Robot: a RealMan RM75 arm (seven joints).
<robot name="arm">
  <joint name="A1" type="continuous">
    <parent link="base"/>
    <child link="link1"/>
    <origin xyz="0 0 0.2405" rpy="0 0 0"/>
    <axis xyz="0 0 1"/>
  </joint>
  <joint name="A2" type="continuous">
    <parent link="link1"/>
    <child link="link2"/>
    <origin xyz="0 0 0" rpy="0 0 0"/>
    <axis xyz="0 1 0"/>
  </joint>
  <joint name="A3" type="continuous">
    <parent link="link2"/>
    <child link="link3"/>
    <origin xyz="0 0 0.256" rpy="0 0 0"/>
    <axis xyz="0 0 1"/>
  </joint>
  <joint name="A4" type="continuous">
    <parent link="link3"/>
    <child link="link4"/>
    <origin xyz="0 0 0" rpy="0 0 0"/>
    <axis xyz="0 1 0"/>
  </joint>
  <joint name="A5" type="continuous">
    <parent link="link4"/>
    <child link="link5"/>
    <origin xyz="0 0 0.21" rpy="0 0 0"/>
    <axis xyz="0 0 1"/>
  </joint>
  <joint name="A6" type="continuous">
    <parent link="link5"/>
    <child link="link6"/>
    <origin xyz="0 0 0" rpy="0 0 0"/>
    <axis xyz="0 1 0"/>
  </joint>
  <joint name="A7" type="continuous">
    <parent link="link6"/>
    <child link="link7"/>
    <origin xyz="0 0 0.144" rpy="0 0 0"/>
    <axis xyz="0 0 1"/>
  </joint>
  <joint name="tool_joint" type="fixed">
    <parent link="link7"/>
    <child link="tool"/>
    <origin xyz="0 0 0" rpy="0 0 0"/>
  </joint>
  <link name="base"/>
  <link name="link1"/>
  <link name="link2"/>
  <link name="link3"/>
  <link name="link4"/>
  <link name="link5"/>
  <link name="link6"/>
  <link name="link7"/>
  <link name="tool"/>
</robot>
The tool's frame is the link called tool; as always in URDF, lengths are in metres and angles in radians. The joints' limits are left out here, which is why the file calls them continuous.
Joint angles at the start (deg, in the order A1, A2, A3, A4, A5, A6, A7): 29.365 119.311 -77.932 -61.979 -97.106 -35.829 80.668
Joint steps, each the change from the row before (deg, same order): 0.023 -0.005 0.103 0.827 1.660 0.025 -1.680; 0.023 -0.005 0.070 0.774 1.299 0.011 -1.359; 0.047 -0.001 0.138 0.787 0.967 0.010 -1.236; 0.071 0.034 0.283 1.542 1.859 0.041 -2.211; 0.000 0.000 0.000 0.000 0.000 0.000 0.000; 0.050 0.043 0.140 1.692 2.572 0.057 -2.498; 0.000 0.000 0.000 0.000 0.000 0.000 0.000; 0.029 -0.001 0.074 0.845 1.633 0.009 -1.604; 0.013 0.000 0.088 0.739 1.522 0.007 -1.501; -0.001 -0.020 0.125 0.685 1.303 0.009 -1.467; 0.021 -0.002 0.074 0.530 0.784 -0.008 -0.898; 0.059 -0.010 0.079 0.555 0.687 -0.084 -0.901; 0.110 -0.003 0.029 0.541 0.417 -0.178 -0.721; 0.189 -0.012 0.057 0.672 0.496 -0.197 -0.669
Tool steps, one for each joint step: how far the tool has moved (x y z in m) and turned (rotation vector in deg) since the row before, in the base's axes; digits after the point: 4 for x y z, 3 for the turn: 0.0019 0.0000 -0.0009 0.095 0.349 0.124; 0.0021 -0.0001 -0.0011 0.024 0.226 0.018; 0.0025 0.0000 -0.0010 0.039 0.022 -0.054; 0.0050 0.0000 -0.0021 0.063 0.205 -0.281; 0.0000 0.0000 0.0000 0.000 0.000 0.000; 0.0048 -0.0004 -0.0026 0.056 0.619 -0.303; 0.0000 0.0000 0.0000 0.000 0.000 0.000; 0.0020 -0.0001 -0.0008 0.174 0.355 0.009; 0.0018 -0.0001 -0.0005 0.225 0.332 0.015; 0.0021 0.0000 -0.0002 0.277 0.138 0.022; 0.0016 -0.0001 -0.0006 0.100 0.074 -0.054; 0.0015 -0.0001 -0.0007 0.029 -0.015 0.017; 0.0011 -0.0002 -0.0013 -0.157 -0.133 0.097; 0.0011 -0.0001 -0.0015 -0.211 -0.010 0.023
